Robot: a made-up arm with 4 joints. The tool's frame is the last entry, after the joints.
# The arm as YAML. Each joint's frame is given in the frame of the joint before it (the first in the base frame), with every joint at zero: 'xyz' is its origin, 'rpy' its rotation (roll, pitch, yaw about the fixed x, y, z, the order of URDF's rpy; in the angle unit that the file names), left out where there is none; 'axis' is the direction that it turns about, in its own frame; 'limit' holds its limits. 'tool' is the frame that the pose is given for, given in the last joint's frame.
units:
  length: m
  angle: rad
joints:
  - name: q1
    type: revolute
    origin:
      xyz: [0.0, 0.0, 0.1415]
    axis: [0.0, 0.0, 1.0]
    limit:
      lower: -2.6
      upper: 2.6
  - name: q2
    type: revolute
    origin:
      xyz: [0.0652, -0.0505, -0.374]
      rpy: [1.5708, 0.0, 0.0]
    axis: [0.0, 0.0, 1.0]
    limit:
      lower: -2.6
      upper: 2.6
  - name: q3
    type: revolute
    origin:
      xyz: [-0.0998, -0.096, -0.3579]
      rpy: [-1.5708, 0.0, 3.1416]
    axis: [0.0, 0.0, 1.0]
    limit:
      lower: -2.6
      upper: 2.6
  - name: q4
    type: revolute
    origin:
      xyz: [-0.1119, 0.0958, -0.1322]
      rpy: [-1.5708, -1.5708, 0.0]
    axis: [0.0, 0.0, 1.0]
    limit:
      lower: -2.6
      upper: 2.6
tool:
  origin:
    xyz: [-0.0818, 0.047, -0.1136]
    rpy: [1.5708, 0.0, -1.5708]
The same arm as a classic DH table. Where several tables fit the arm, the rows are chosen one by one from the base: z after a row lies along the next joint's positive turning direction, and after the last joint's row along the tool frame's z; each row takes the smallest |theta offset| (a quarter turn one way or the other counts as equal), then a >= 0, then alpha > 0; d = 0 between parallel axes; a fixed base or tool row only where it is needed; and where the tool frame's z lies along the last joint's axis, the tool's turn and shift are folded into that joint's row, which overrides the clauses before.
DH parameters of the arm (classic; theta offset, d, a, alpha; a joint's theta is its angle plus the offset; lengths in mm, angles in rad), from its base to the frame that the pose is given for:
q1: 0 -232.5 65.2 1.5708
q2: 0 -307.4 -99.8 1.5708
q3: 0 -36.2 111.9 1.5708
q4: 0 -17.8 -47 1.5708
tool (fixed): 0 81.8 0 0
Joint limits (rad, base to tool): -2.6..2.6 -2.6..2.6 -2.6..2.6 -2.6..2.6

